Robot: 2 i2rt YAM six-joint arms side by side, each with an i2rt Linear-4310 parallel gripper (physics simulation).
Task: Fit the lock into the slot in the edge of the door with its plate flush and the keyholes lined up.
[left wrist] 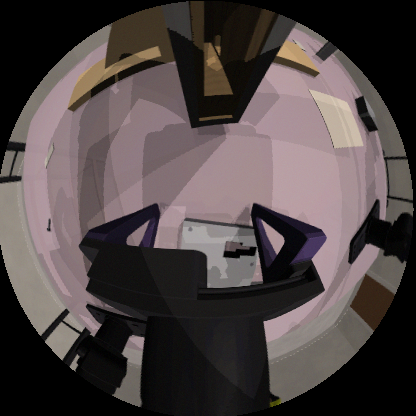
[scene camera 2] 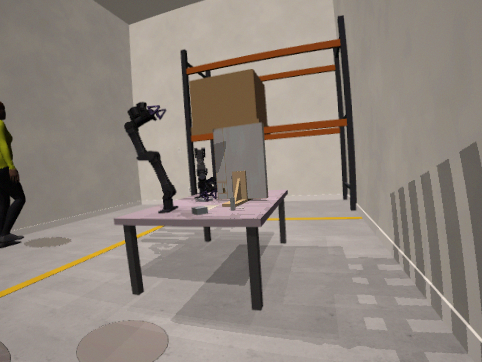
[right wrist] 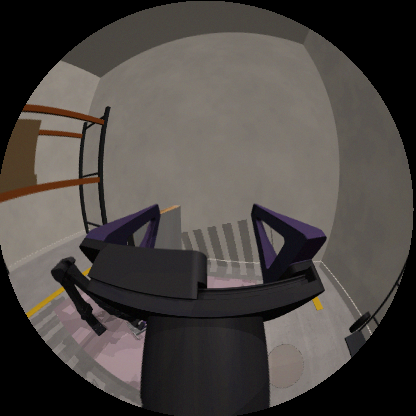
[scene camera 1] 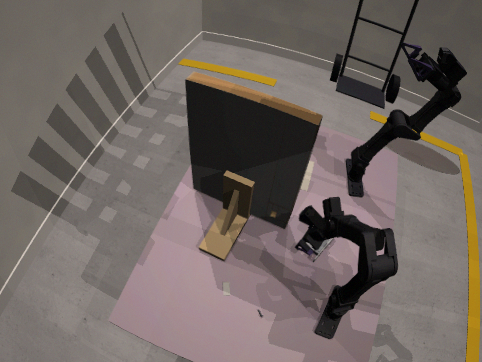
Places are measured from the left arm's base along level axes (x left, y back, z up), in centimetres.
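Pixels of known places: left gripper, fingertip midpoint: (left wrist: 204, 208) (scene camera 2: 212, 200) (right wrist: 141, 320) (scene camera 1: 302, 238); right gripper, fingertip midpoint: (scene camera 2: 163, 107) (right wrist: 205, 208) (scene camera 1: 405, 51); left arm's base, origin of the base link: (left wrist: 120, 321) (right wrist: 92, 321) (scene camera 1: 333, 312); right arm's base, origin of the base link: (left wrist: 366, 228) (scene camera 2: 168, 210) (scene camera 1: 354, 177).
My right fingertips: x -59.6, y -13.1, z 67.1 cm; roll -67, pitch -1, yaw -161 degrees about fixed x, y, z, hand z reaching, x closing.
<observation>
Ahead of a thing's pixels: the offset from my right fingertips to its top centre. "*": to the spot under its first point.
The lock @[dx +36.8, dy -3.6, dz -64.5 cm] (scene camera 1: 325, 246) (scene camera 2: 202, 199) (left wrist: 197, 239) lies on the table beside the door, a grey plate with a dark keyhole cutout in the left wrist view. My left gripper (scene camera 1: 306, 252) (left wrist: 204, 208) is open, low over the lock, with a finger at each side; the gripper body hides part of it. The door @[dx +35.8, dy -35.9, dz -12.9 cm] (scene camera 1: 245, 140) (scene camera 2: 247, 155) (left wrist: 194, 100) (right wrist: 173, 230) stands upright in wooden feet @[* dx +56.2, dy -36.3, dz -65.3 cm] (scene camera 1: 212, 246) (left wrist: 80, 92). Its narrow edge faces my left gripper, with brown wood inside the opening. A small hole @[* dx +36.7, dy -22.6, dz -60.6 cm] (scene camera 1: 273, 214) shows low on its face. My right gripper (scene camera 1: 417, 60) (scene camera 2: 157, 112) (right wrist: 205, 208) is open and empty, raised high.
On the pink table (scene camera 1: 150, 310) (scene camera 2: 190, 220) lie a cream sheet @[dx +9.2, dy -22.1, dz -67.0 cm] (scene camera 1: 307, 176) (left wrist: 337, 120), a grey block @[dx -8.6, dy -28.3, dz -63.5 cm] (scene camera 2: 200, 210) (left wrist: 366, 112), a pale piece @[dx +67.6, dy -24.7, dz -66.9 cm] (scene camera 1: 226, 289) and a small dark item @[dx +70.5, dy -10.6, dz -66.1 cm] (scene camera 1: 260, 313) (left wrist: 49, 225). A hand truck (scene camera 1: 360, 91) stands beyond the table.
</observation>
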